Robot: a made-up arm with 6 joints. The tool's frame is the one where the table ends. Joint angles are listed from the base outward.
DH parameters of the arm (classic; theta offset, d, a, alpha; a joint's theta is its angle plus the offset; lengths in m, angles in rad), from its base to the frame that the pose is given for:
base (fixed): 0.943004 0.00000 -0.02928 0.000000
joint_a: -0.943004 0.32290 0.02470 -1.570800
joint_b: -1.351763 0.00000 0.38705 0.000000
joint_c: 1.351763 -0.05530 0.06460 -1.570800
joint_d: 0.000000 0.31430 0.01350 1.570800
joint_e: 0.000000 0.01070 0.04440 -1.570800
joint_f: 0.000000 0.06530 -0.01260 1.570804
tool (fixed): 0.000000 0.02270 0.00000 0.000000
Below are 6 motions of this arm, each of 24 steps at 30 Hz.
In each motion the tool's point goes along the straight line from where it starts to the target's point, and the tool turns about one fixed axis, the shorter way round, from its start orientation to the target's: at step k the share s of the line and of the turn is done. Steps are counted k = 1, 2, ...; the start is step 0. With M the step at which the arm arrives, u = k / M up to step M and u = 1 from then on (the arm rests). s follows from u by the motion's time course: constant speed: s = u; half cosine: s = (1 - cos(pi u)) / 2; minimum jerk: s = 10 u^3 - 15 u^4 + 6 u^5.
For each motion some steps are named. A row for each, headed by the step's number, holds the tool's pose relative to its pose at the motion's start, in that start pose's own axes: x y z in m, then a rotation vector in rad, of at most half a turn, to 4 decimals.
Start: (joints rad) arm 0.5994 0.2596 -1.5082 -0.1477 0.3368 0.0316
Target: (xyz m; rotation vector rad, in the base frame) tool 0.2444 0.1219 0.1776 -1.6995 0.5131 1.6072
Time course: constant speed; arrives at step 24
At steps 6, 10, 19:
6: -0.1328 0.0088 0.0126 0.0413 -0.0478 0.5583
10: -0.2213 0.0147 0.0210 0.0688 -0.0797 0.9305
19: -0.4205 0.0279 0.0399 0.1307 -0.1514 1.7679

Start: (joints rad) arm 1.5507 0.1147 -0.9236 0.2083 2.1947 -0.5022
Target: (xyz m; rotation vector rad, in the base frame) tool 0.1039 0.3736 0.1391 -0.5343 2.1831 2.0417
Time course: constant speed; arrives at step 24
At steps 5, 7, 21, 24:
5: 0.0485 0.0050 -0.0602 0.3123 -0.0253 0.1712
7: 0.0679 0.0070 -0.0843 0.4372 -0.0354 0.2397
21: 0.2038 0.0210 -0.2529 1.3116 -0.1062 0.7190
24: 0.2329 0.0240 -0.2890 1.4990 -0.1213 0.8217

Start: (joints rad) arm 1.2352 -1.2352 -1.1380 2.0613 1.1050 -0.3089
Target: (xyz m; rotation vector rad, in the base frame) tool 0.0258 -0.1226 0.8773 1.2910 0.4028 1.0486
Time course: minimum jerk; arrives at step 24
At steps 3, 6, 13, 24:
3: 0.0008 -0.0003 -0.0003 0.0090 0.0098 -0.0026
6: 0.0054 -0.0018 -0.0022 0.0581 0.0634 -0.0165
13: 0.0300 -0.0103 -0.0126 0.3242 0.3540 -0.0919
24: 0.0519 -0.0178 -0.0217 0.5611 0.6127 -0.1590

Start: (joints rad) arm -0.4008 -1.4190 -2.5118 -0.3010 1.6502 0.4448
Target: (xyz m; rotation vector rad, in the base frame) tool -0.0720 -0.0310 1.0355 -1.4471 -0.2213 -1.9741
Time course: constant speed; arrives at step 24
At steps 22, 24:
22: -0.1630 0.5417 0.1144 -0.5337 -0.2990 0.6594
24: -0.1778 0.5910 0.1248 -0.5822 -0.3262 0.7194

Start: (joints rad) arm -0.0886 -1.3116 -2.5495 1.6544 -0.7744 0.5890
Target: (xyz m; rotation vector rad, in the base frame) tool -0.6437 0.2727 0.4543 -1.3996 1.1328 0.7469
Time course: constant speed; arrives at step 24
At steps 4, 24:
4: -0.0402 -0.0644 0.0039 0.2479 -0.2052 0.0384
24: -0.2412 -0.3867 0.0234 1.4873 -1.2309 0.2304

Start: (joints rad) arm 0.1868 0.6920 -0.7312 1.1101 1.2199 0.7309
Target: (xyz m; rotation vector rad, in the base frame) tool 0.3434 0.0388 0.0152 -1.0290 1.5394 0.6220
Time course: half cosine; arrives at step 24
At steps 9, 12, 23, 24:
9: 0.0443 0.0278 0.0152 -0.1474 -0.1714 0.0028
12: 0.0717 0.0450 0.0246 -0.2388 -0.2777 0.0046
23: 0.1429 0.0896 0.0489 -0.4756 -0.5530 0.0092
24: 0.1435 0.0899 0.0491 -0.4777 -0.5553 0.0092

